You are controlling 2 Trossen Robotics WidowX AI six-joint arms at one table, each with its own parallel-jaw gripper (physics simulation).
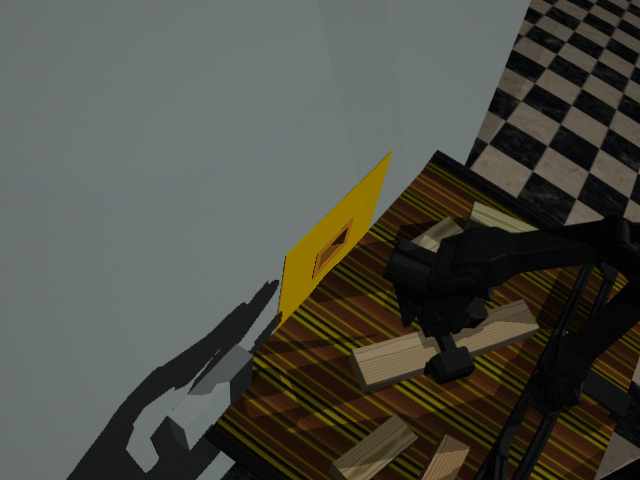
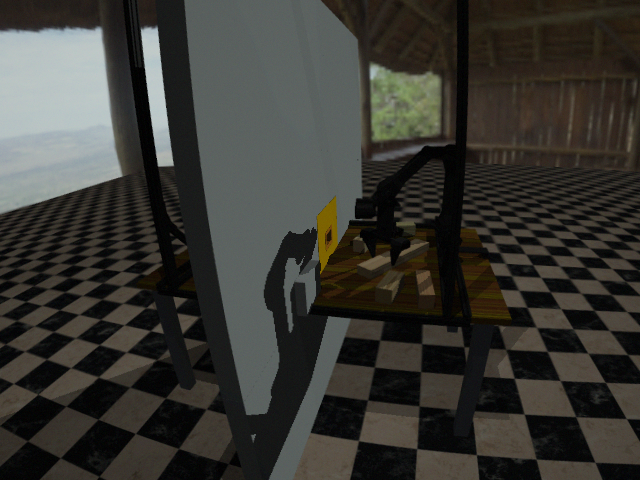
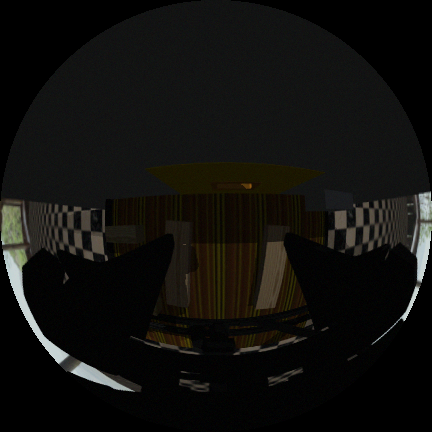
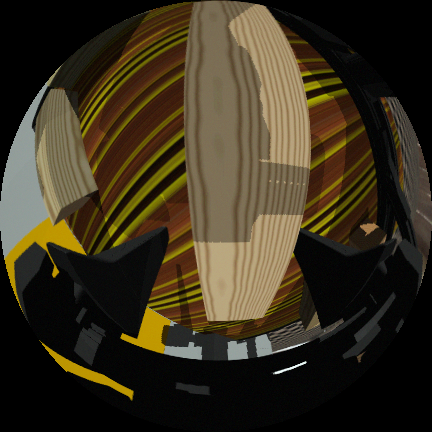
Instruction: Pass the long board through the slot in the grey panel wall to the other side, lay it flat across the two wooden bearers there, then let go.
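Places are measured from the left arm's base along level axes (x ahead, y left, z up), in metres.
Where they show: left gripper, fingertip midpoint: point(image 3: 230, 239); right gripper, fingertip midpoint: point(image 1: 416, 349) point(image 2: 383, 261) point(image 4: 230, 232); left arm's base at its link origin: point(image 3: 218, 329); right arm's base at its link origin: point(image 1: 546, 395).
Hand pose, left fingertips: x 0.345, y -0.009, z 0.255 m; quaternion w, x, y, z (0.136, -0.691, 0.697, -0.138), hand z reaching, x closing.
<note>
Things, the pixels of their top centre, and the offset from my left fingertips. "spot": a spot on its surface instead.
- long pale board at its top centre: point(image 4: 253, 134) point(image 1: 453, 339) point(image 2: 396, 252) 0.379 m ahead, 0.007 m right, 0.242 m down
- grey box at a spot on its surface: point(image 1: 211, 403) spot: 0.167 m ahead, 0.350 m right, 0.183 m down
- block at its top centre: point(image 3: 118, 233) 0.025 m back, 0.295 m left, 0.227 m down
The long pale board point(image 1: 392, 359) point(image 2: 374, 265) point(image 4: 220, 125) lies flat on the striped table. My right gripper point(image 1: 429, 341) point(image 2: 383, 258) point(image 4: 230, 232) is open, pointing down low at the board, with the board showing between its fingers. The grey panel wall point(image 1: 155, 103) point(image 2: 268, 129) point(image 3: 215, 90) has a yellow plate point(image 1: 299, 279) point(image 2: 325, 211) point(image 3: 280, 177) around the orange-rimmed slot. My left gripper point(image 3: 230, 239) is open and empty on the wall's other side. Two wooden bearers point(image 3: 178, 265) point(image 3: 270, 275) lie apart beyond its fingertips, partly in shadow.
On the board's side, loose wooden blocks point(image 1: 372, 449) point(image 1: 447, 459) point(image 2: 389, 286) point(image 2: 425, 289) lie near one table edge. Other blocks point(image 1: 439, 232) point(image 1: 496, 217) point(image 4: 65, 155) lie beyond the right gripper. A grey box point(image 1: 211, 403) point(image 2: 306, 289) juts from the wall. Another block point(image 3: 122, 232) lies beside the bearers.
</note>
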